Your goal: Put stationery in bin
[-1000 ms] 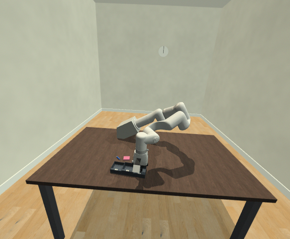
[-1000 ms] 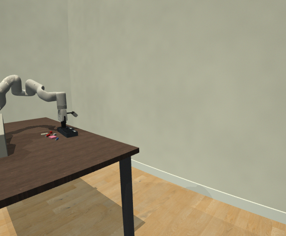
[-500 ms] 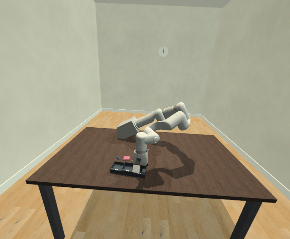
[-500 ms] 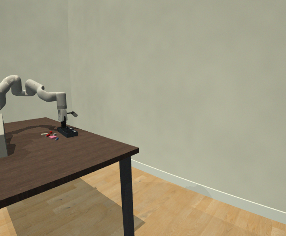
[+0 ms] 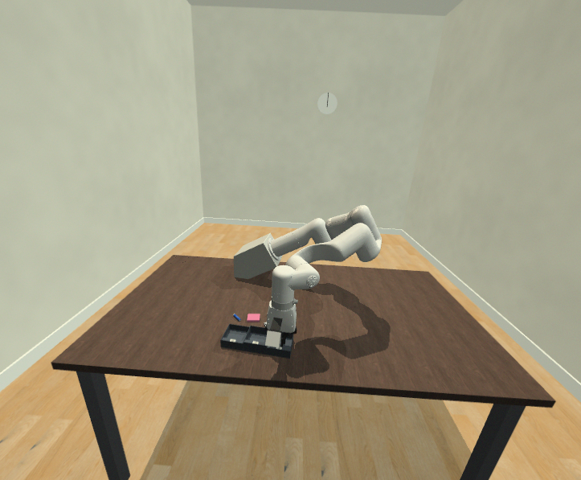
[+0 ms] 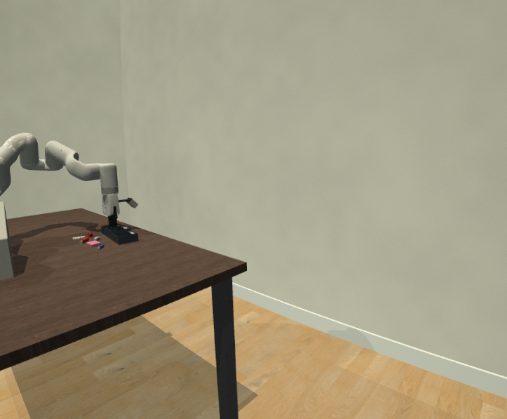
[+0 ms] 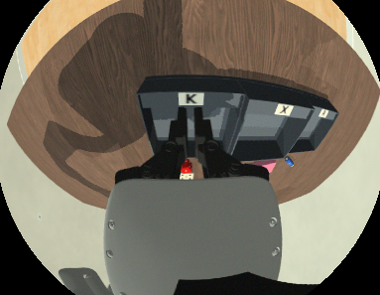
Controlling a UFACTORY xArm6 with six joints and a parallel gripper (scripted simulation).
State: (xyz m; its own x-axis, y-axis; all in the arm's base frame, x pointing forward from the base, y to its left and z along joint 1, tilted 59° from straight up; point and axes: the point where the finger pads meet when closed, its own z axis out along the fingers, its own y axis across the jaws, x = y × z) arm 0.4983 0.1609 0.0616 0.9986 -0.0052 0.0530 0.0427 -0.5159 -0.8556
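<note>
Now: the pink eraser 14 cm to the right of my hand, 13 cm behind it and 3 cm below it. Round my hand: three-compartment bin tray (8 cm to the right, 2 cm below); pencil sharpener (9 cm behind, 7 cm to the right, 3 cm below); red die (10 cm behind, 3 cm below, 1 cm to the left).
</note>
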